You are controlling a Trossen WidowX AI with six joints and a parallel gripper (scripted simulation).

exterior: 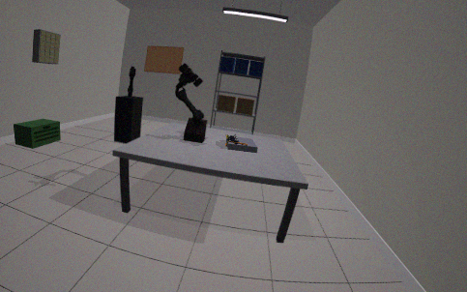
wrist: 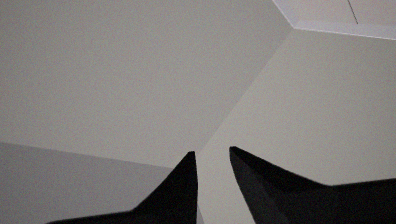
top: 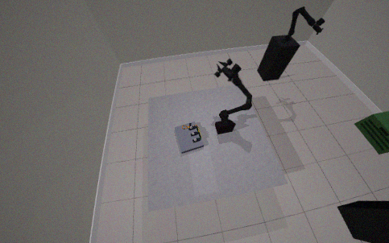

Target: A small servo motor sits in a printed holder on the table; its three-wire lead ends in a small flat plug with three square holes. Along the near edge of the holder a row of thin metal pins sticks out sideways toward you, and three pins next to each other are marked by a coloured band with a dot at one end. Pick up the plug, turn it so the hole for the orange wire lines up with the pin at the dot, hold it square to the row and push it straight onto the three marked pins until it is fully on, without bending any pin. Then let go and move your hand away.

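The yellow band is 48 cm below my gripper tip, 44 cm to the left of it and 26 cm ahead of it. From my gripper tip the other things lie so: grey printed holder: 53 cm below, 48 cm to the left, 42 cm ahead.
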